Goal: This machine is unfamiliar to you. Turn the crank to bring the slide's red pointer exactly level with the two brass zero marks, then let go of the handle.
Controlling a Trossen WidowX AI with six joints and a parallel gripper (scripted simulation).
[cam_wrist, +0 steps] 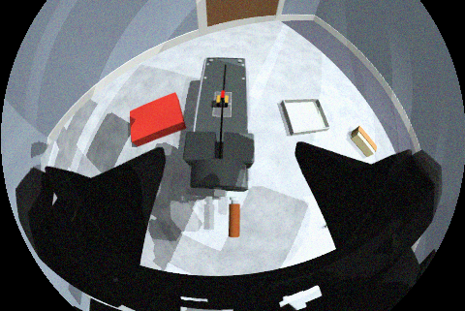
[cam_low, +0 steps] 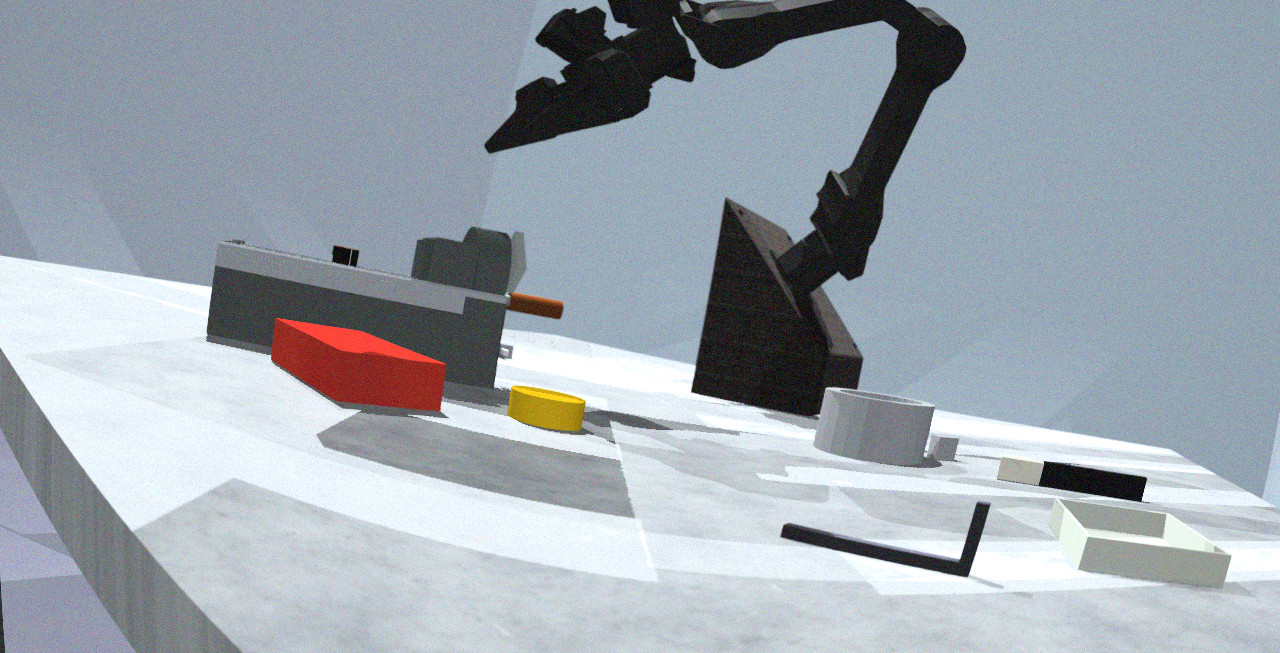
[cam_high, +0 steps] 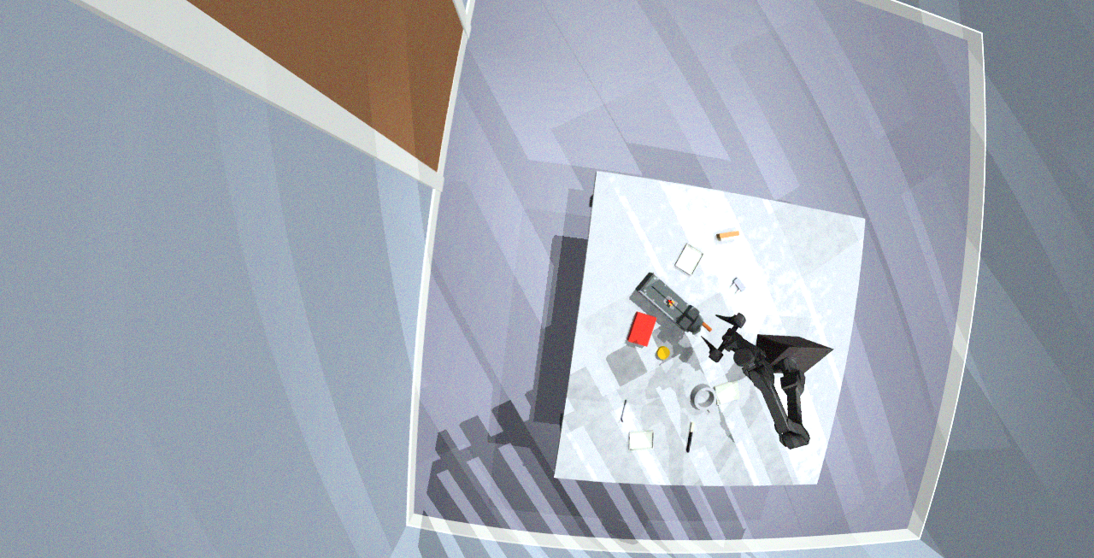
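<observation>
My gripper tip is 130 mm above the brown handle, 60 mm past it and 20 mm to the right of it. From my gripper tip the other things lie so: yellow disc: 190 mm below, 170 mm to the left, 70 mm ahead; red pointer: 120 mm below, 120 mm ahead, 50 mm to the right; black L-shaped bar: 460 mm to the left, 190 mm below, 160 mm ahead.
</observation>
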